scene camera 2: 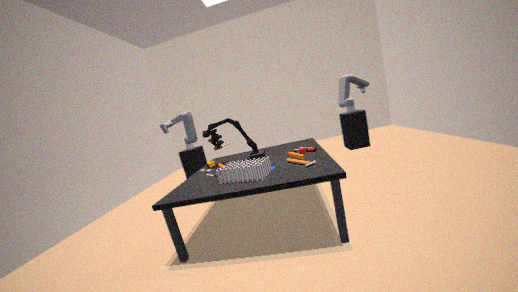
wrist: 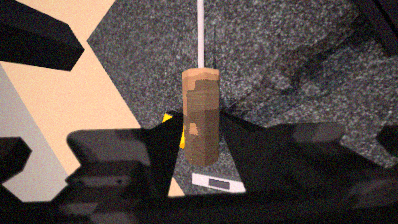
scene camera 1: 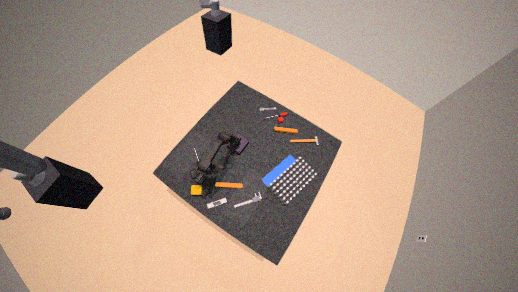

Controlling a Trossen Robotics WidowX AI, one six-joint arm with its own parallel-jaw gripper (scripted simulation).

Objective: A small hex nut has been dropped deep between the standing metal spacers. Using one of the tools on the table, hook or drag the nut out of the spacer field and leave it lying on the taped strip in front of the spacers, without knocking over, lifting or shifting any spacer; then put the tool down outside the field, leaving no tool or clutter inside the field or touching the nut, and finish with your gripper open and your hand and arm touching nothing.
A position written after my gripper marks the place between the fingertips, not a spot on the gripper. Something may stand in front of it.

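There is a hook tool in the grip of my gripper point(wrist: 201, 116), and I am holding it.
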